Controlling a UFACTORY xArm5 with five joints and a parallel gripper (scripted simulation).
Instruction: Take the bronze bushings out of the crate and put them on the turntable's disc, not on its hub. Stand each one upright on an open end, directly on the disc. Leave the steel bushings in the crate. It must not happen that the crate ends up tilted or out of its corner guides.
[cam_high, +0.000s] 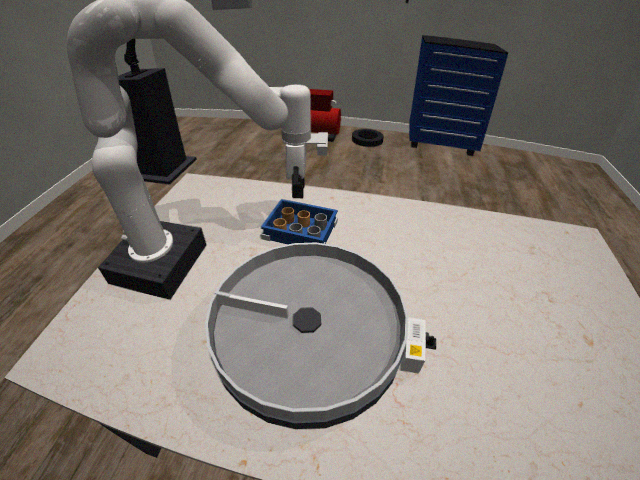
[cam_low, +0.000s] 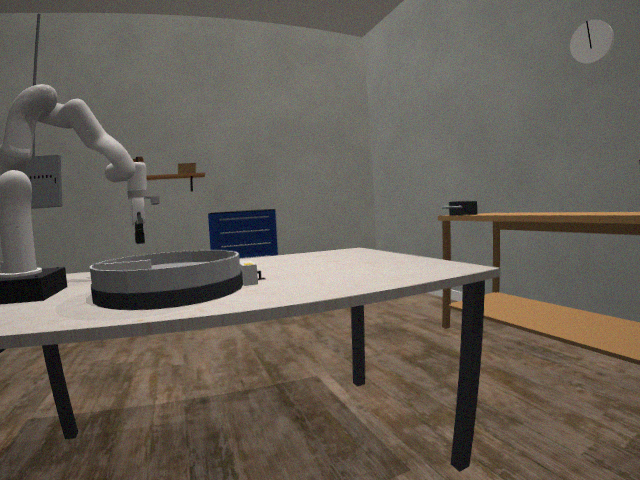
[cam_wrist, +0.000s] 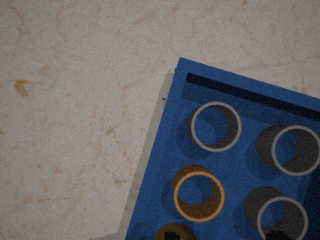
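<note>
My gripper is now 12 cm above the blue crate, 3 cm to the left of it and 1 cm short of it. The rest, counted from my hand: turntable 37 cm to the right, 13 cm ahead, 9 cm below.
</note>
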